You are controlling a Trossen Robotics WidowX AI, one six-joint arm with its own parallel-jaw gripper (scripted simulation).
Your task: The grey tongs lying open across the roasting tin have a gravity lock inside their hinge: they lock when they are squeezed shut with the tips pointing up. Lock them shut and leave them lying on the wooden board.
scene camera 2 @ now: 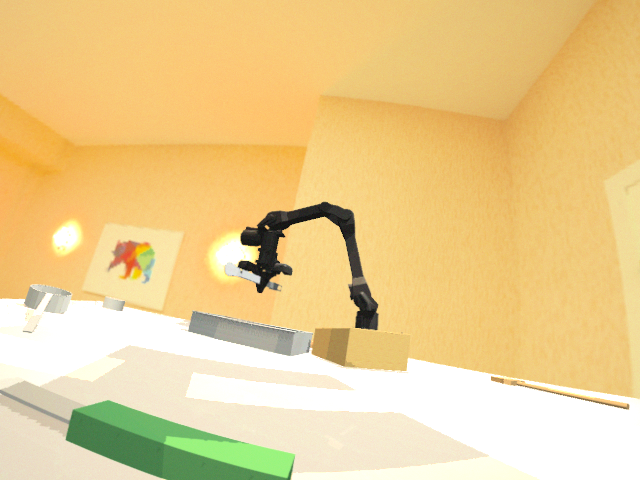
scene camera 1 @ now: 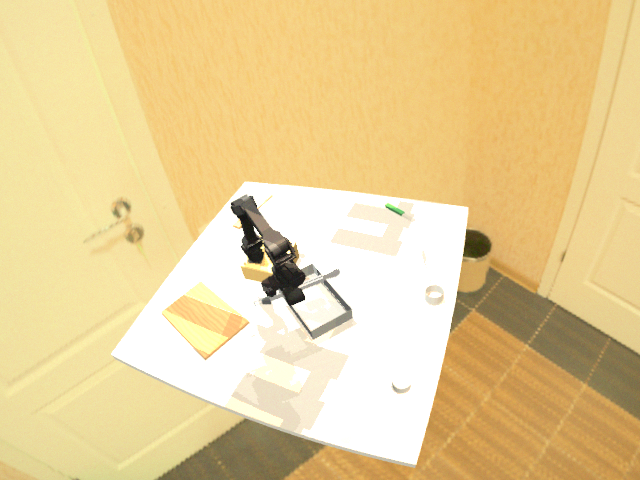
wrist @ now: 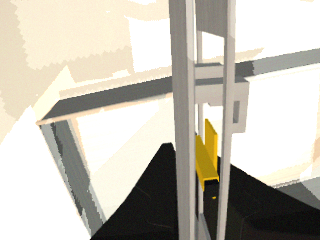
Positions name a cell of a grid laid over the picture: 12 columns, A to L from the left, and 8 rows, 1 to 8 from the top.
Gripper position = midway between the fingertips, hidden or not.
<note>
In view: my gripper (scene camera 2: E5), a yellow piece (wrist: H6), a grey roasting tin (scene camera 2: F6) and a wooden board (scene camera 1: D6).
My gripper also shows in scene camera 1 (scene camera 1: F5) and in the wrist view (wrist: G6). The grey roasting tin shows as well in scene camera 1 (scene camera 1: G6) and in the wrist view (wrist: D5).
</note>
